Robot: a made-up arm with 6 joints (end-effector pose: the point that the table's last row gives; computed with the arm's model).
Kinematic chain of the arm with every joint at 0, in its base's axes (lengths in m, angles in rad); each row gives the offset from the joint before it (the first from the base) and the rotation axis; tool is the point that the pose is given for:
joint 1: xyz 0 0 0.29 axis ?
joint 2: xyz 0 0 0 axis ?
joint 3: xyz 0 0 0.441 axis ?
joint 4: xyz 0 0 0 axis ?
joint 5: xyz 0.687 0 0 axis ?
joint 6: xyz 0 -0.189 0 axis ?
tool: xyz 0 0 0
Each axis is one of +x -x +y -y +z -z.
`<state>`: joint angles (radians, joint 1 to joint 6).
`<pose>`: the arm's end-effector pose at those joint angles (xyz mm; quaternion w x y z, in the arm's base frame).
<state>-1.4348 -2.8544 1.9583 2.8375 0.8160 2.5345</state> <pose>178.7 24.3 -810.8 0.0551 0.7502 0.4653 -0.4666</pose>
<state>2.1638 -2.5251 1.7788 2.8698 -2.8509 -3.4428</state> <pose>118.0 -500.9 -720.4 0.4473 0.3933 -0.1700 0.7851</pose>
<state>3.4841 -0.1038 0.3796 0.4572 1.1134 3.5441</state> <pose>-550.3 -16.2 1121.8 0.7465 0.0365 -0.6258 -0.2230</pose>
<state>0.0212 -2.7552 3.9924 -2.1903 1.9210 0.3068</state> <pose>514.5 120.7 51.6 0.2753 0.6333 -0.3235 -0.6469</pose>
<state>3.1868 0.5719 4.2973 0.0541 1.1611 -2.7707</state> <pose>320.0 203.4 273.6 0.6237 -0.1610 0.7505 0.1477</pose>
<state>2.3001 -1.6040 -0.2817 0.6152 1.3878 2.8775</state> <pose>366.6 -178.6 968.1 0.7296 0.0220 -0.2751 -0.6257</pose>
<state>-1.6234 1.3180 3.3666 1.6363 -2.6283 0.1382</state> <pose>15.3 55.7 923.6 0.1036 0.4846 -0.1749 -0.8508</pose>
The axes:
joint 1: +z
joint 2: +y
joint 3: -y
joint 4: -x
joint 5: -y
joint 6: -x

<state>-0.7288 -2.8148 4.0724 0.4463 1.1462 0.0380</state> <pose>168.1 -378.6 329.7 0.5961 -0.4774 -0.6201 -0.1792</pose>
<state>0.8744 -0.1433 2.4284 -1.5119 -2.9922 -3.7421</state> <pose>-337.6 -421.1 1256.0 0.4567 0.7092 0.5365 -0.0255</pose>
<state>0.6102 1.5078 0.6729 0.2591 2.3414 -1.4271</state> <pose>872.7 387.3 -159.0 0.3575 0.5819 -0.2658 0.6804</pose>
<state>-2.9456 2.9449 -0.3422 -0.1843 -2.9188 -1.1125</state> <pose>541.1 296.9 -8.6 0.1218 0.0202 -0.4487 -0.8851</pose>
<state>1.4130 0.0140 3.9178 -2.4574 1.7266 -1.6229</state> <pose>-234.7 -543.1 343.0 0.8311 0.2914 -0.4498 -0.1487</pose>
